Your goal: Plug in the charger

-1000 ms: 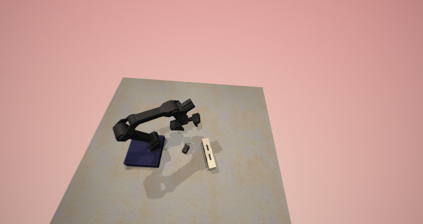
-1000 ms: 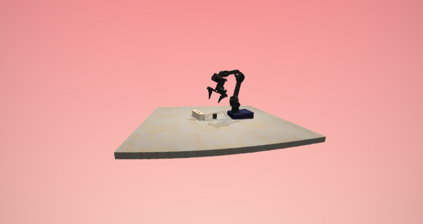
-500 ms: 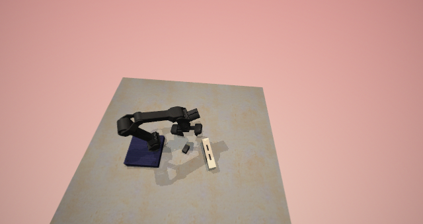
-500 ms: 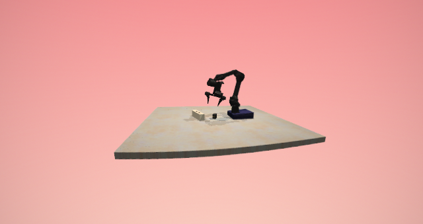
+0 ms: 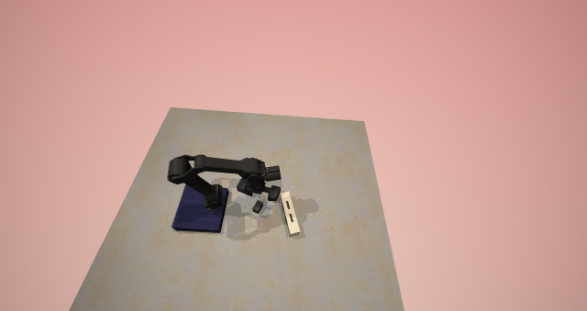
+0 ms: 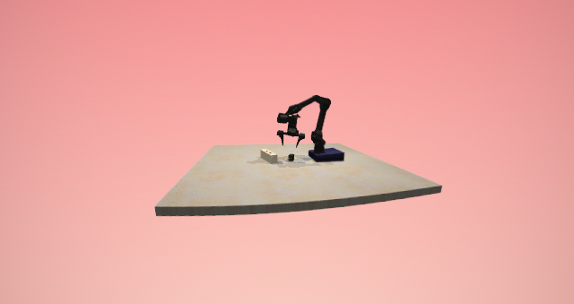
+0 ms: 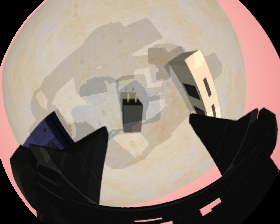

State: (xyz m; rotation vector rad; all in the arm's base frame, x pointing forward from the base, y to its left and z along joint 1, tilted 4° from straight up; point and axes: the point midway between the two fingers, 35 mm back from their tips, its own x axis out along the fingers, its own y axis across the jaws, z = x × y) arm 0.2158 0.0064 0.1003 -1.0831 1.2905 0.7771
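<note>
My gripper tip is 10 mm past the dark charger and 80 mm above it.
</note>
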